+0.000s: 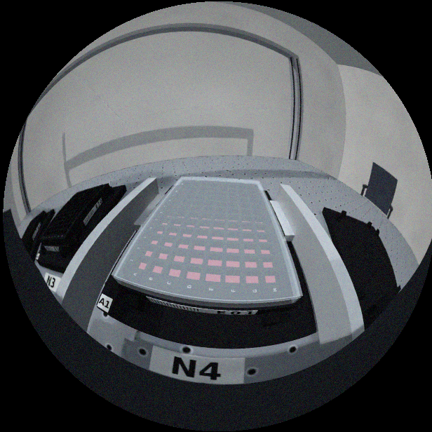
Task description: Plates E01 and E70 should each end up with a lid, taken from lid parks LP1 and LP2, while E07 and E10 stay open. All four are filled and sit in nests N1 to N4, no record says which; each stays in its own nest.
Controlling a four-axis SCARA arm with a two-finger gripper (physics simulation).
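My gripper (216,189) is shut on a clear lid (215,200), with one finger along each long side. The lid lies level over the filled plate in nest N4, and pink wells show through it. Its near rim runs just above the plate's front label (237,312), which reads E01 and is partly covered by the rim. Whether the lid rests fully on the plate is hard to tell. The nest tag N4 (196,368) is in front, with an A1 corner mark (104,303) at the left. Plates E70, E07 and E10 cannot be made out by name.
Left of the left finger stands a black plate (72,216) with a side label too small to read, near the tag N3 (50,281). Further left is another dark item. Right of the right finger is a flat black holder (362,260). A chair (382,187) stands beyond the table.
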